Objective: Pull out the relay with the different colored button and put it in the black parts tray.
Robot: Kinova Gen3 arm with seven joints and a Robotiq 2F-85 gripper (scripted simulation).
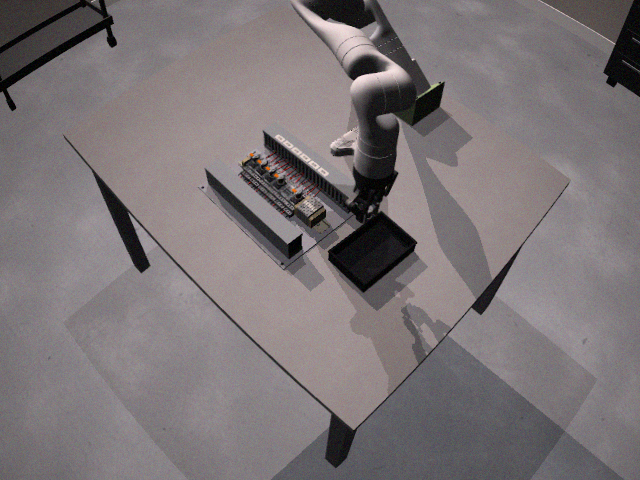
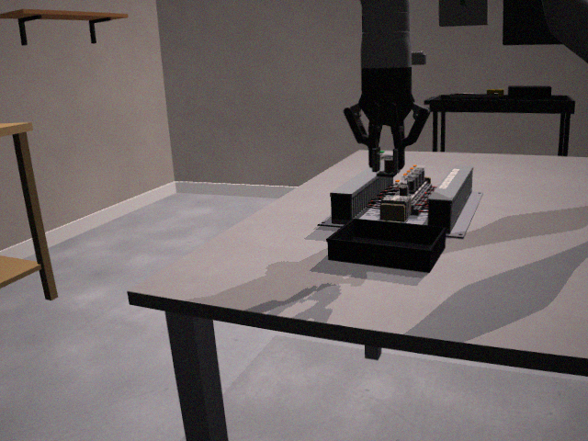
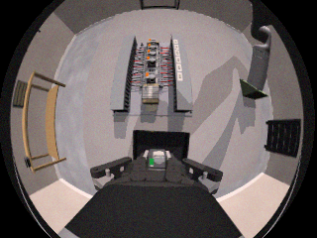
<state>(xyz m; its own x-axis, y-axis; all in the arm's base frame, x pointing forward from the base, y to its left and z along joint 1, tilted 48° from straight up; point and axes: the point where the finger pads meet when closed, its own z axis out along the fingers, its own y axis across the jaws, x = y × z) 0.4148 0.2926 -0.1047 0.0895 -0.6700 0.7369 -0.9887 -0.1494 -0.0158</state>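
Right now my hand is 10 mm past the black parts tray, 20 mm to the right of it and 130 mm above it.
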